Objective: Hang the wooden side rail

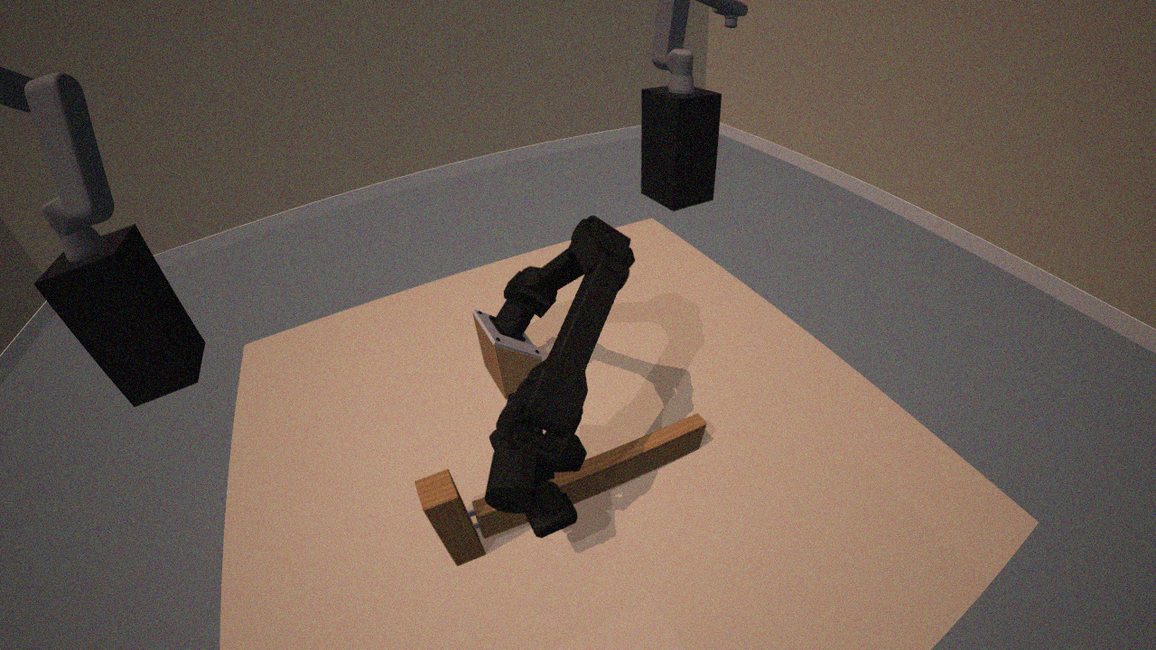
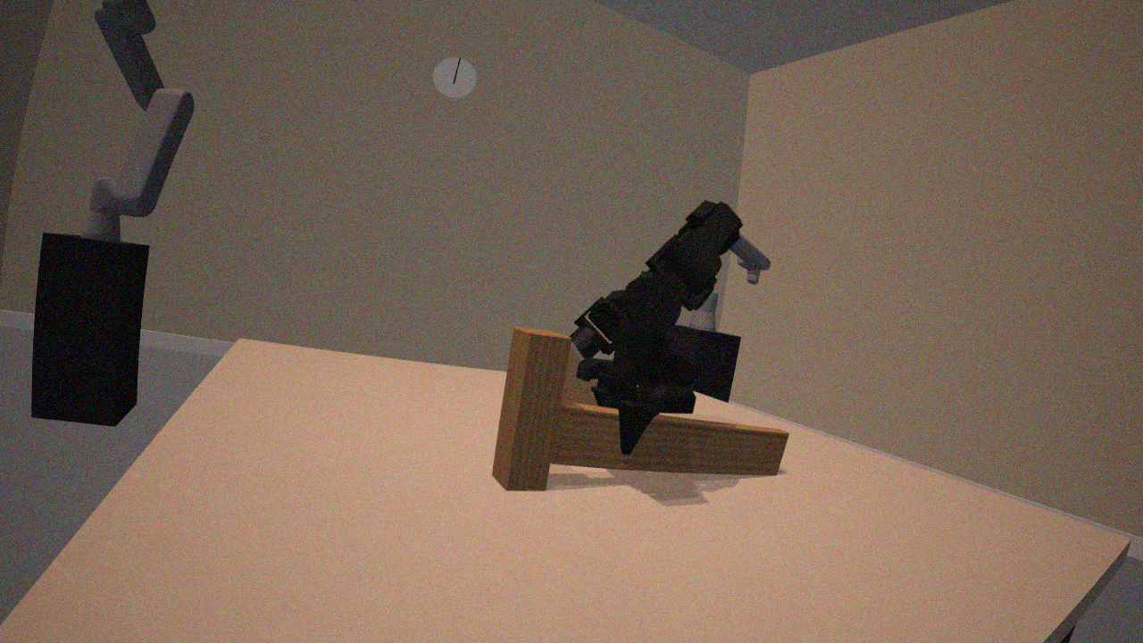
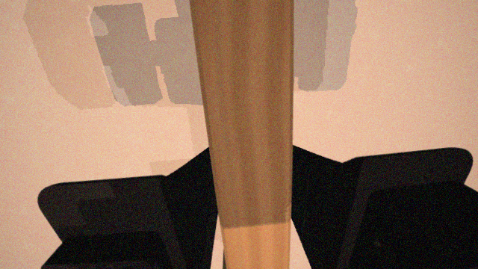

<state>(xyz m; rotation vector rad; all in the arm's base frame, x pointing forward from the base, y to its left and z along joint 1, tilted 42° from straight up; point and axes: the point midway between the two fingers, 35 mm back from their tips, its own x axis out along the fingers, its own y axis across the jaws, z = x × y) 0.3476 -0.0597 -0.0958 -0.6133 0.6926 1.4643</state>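
Right now my gripper tip is 13 cm to the left of the headboard post, 4 cm below it and 1 cm past it.
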